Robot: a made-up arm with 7 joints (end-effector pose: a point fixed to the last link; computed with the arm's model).
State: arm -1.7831 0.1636 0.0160 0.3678 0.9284 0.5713 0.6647
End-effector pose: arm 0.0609 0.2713 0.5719 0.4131 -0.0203 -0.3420
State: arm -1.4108 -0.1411 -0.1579 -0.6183 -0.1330 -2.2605 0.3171
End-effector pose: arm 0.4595 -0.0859 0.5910 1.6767 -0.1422 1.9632
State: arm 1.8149 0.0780 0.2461 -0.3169 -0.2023 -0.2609 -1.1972
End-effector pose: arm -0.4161 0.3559 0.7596 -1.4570 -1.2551 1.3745
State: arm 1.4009 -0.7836 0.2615 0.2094 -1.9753 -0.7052 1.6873
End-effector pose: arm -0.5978 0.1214 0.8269 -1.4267 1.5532 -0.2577
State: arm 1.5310 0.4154 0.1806 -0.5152 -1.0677 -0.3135 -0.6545
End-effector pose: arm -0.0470 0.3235 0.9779 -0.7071 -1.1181 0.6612
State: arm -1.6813 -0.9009 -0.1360 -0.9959 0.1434 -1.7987 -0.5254
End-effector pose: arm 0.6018 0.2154 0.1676 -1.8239 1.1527 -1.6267
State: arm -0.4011 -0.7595 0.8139 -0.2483 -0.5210 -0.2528 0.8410
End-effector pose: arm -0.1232 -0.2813 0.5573 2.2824 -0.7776 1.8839
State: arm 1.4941 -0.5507 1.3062 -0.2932 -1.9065 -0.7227 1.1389
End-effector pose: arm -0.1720 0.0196 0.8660 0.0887 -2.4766 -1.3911
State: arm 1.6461 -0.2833 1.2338 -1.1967 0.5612 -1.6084 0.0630
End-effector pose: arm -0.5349 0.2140 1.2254 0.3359 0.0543 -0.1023
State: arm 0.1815 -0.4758 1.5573 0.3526 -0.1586 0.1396 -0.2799
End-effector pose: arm -0.3432 -0.0913 0.6292 0.0542 -1.6555 2.3597
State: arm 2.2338 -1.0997 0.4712 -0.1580 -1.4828 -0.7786 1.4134
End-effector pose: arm -0.3205 0.4819 0.5917 -0.4836 2.7207 -0.3950
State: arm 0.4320 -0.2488 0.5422 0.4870 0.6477 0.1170 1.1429
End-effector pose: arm -0.1616 -0.1567 0.5020 0.3792 -0.0833 2.7545
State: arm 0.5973 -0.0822 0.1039 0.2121 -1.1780 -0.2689 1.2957
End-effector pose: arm -0.3007 0.0841 0.8835 2.3409 -1.5732 1.2192
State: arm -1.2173 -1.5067 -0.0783 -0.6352 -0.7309 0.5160 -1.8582
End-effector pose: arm 0.1478 -0.1437 0.0675 0.8293 -2.3986 -1.8284
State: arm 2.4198 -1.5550 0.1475 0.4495 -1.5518 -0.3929 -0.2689
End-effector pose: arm -0.3332 0.5841 0.1344 0.9381 1.7792 -0.0703
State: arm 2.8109 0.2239 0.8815 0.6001 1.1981 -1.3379 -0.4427
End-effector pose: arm -0.3714 0.5334 0.8236 -1.0281 0.3084 0.4324
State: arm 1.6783 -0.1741 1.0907 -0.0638 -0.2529 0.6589 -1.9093
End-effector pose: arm -0.3064 0.3583 0.7070 2.0633 1.3602 -1.8356
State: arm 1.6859 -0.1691 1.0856 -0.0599 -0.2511 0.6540 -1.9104
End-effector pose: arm -0.3043 0.3593 0.7067 2.0707 1.3505 -1.8371
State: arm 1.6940 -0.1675 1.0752 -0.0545 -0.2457 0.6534 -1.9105
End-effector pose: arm -0.3049 0.3599 0.7043 2.0677 1.3425 -1.8310
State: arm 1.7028 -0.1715 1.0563 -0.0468 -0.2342 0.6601 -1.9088
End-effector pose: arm -0.3096 0.3599 0.6985 2.0470 1.3372 -1.8133
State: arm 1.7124 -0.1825 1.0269 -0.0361 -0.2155 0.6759 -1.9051
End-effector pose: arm -0.3191 0.3589 0.6881 2.0045 1.3329 -1.7816
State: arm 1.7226 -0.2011 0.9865 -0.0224 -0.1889 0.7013 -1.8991
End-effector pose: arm -0.3332 0.3564 0.6722 1.9385 1.3259 -1.7372
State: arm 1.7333 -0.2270 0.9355 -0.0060 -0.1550 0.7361 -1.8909
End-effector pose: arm -0.3505 0.3519 0.6507 1.8502 1.3109 -1.6831
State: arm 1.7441 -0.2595 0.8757 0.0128 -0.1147 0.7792 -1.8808
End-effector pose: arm -0.3691 0.3449 0.6235 1.7429 1.2822 -1.6240
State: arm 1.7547 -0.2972 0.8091 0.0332 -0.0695 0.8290 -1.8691
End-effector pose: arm -0.3870 0.3352 0.5917 1.6216 1.2366 -1.5648
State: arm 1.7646 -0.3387 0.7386 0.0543 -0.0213 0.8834 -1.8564
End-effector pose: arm -0.4023 0.3226 0.5568 1.4926 1.1732 -1.5095
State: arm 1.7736 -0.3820 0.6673 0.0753 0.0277 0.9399 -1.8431
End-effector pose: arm -0.4136 0.3077 0.5208 1.3630 1.0943 -1.4615
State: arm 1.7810 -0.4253 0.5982 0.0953 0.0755 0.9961 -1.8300
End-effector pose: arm -0.4206 0.2912 0.4859 1.2385 1.0050 -1.4216
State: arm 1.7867 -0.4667 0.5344 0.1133 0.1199 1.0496 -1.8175
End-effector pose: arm -0.4236 0.2744 0.4541 1.1247 0.9121 -1.3903
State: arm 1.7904 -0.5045 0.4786 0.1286 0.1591 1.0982 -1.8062
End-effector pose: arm -0.4237 0.2583 0.4268 1.0256 0.8228 -1.3667
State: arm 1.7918 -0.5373 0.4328 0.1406 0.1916 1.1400 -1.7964
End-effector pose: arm -0.4220 0.2441 0.4047 0.9439 0.7440 -1.3492
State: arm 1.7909 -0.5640 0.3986 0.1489 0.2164 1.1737 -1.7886
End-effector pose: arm -0.4200 0.2326 0.3879 0.8809 0.6811 -1.3364
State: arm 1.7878 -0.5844 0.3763 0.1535 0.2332 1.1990 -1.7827
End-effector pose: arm -0.4186 0.2243 0.3762 0.8363 0.6368 -1.3271
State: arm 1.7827 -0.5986 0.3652 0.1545 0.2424 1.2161 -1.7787
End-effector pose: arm -0.4184 0.2192 0.3690 0.8085 0.6119 -1.3201
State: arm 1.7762 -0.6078 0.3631 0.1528 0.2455 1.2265 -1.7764
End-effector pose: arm -0.4193 0.2167 0.3651 0.7940 0.6029 -1.3145
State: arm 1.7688 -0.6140 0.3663 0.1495 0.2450 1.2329 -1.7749
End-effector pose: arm -0.4209 0.2157 0.3632 0.7872 0.6035 -1.3099
